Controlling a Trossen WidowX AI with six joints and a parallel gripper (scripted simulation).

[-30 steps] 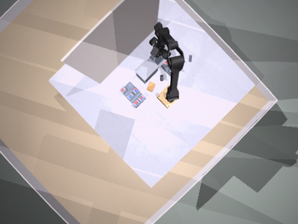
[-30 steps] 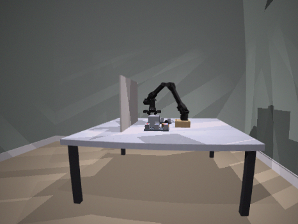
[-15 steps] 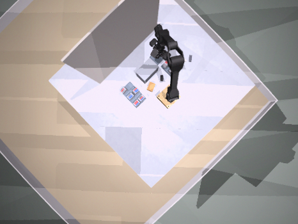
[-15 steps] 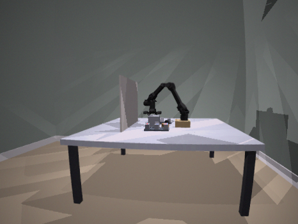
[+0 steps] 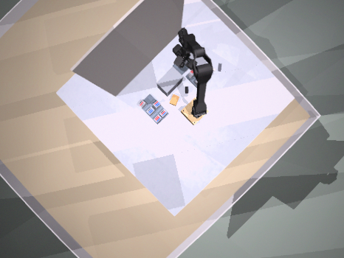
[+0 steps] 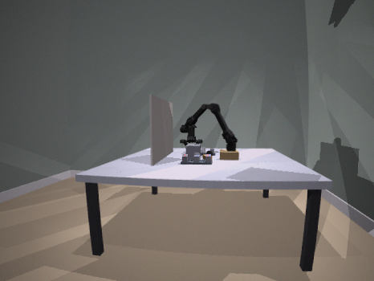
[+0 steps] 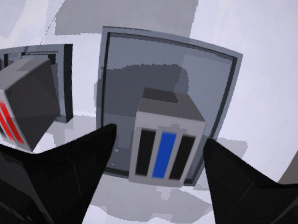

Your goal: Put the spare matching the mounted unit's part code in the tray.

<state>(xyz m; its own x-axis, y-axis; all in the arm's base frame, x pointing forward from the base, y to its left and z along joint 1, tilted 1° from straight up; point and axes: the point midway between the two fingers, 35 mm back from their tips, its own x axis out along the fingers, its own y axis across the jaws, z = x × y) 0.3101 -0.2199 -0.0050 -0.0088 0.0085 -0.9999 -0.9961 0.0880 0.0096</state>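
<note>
My gripper tip is now 20 mm above the grey tray. The rest, counted from my gripper tip: grey piece: 220 mm behind, 170 mm to the right, 20 mm below; rack: 60 mm behind, 400 mm to the left, 20 mm below; dark panel: 210 mm ahead, 170 mm to the left, 200 mm above.
</note>
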